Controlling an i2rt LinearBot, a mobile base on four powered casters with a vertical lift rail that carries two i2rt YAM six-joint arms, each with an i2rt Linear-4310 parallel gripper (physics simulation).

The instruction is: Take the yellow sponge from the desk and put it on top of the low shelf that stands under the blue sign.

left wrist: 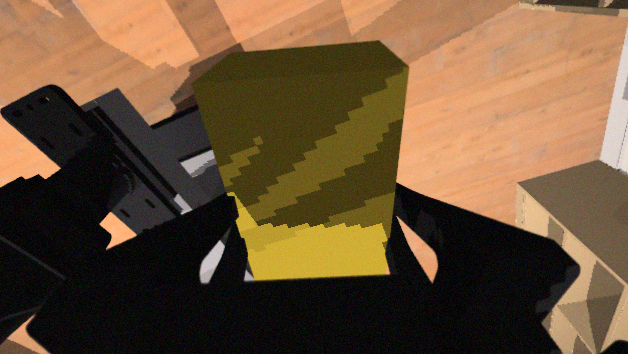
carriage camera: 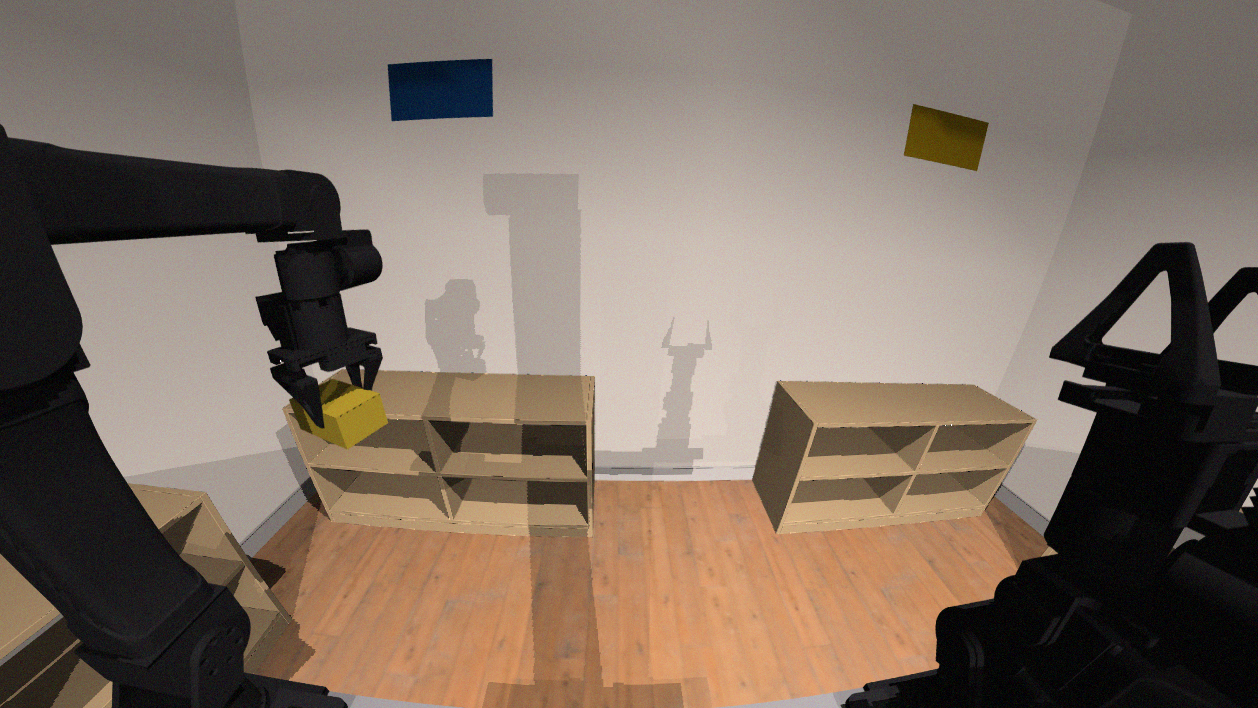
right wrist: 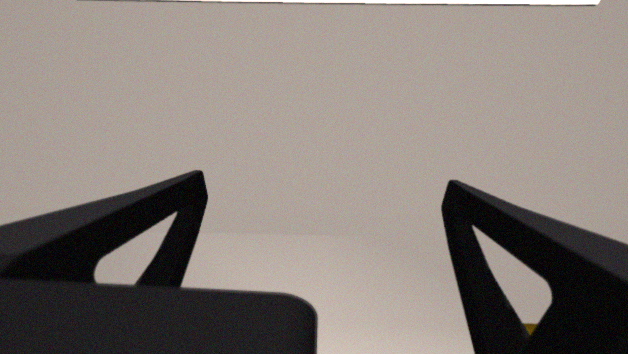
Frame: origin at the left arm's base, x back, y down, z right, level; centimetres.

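Seen in the pictures: left gripper, fingertip midpoint: [left wrist: 313, 189] [carriage camera: 344, 415]; right gripper, fingertip midpoint: [carriage camera: 1220, 255] [right wrist: 323, 188]; left arm's base, origin of the base link: [left wrist: 108, 171].
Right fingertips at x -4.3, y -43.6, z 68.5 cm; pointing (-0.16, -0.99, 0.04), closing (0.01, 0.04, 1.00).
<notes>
Pixels of each thing's middle, then the offset from my right fingertips to it. Level surfaces: height alone.
- yellow sponge, body centre: [left wrist: 312, 176] [carriage camera: 339, 411] dx -22.6, dy +25.5, dz -69.4 cm
- low shelf, its level: dy +70.7 cm
- blue sign, body centre: [carriage camera: 439, 90] dx -130.8, dy -43.3, dz -101.5 cm
- yellow sign, body centre: [carriage camera: 947, 138] dx -129.3, dy -43.3, dz +104.7 cm
- Wooden floor, its level: dy +131.8 cm
My left gripper [carriage camera: 345, 406] [left wrist: 313, 189] is shut on the yellow sponge [carriage camera: 354, 420] [left wrist: 310, 150], a thick block that hangs below its fingers. In the carriage camera the sponge overlaps the far left end of the low shelf [carriage camera: 492, 396] that stands under the blue sign [carriage camera: 441, 89]; floor shows beneath the sponge in the left wrist view. The sponge hides part of the shelf's top and upper left compartment. My right gripper [right wrist: 323, 188] is open and empty, pointing up at the right of the carriage camera. The desk does not show.
A second low shelf [carriage camera: 897, 402] stands at the right under a yellow sign [carriage camera: 946, 137]. Another shelf [carriage camera: 171, 497] is at the lower left, partly behind my left arm. Wooden floor [carriage camera: 704, 598] lies in front of the shelves, and a wall is behind them.
</notes>
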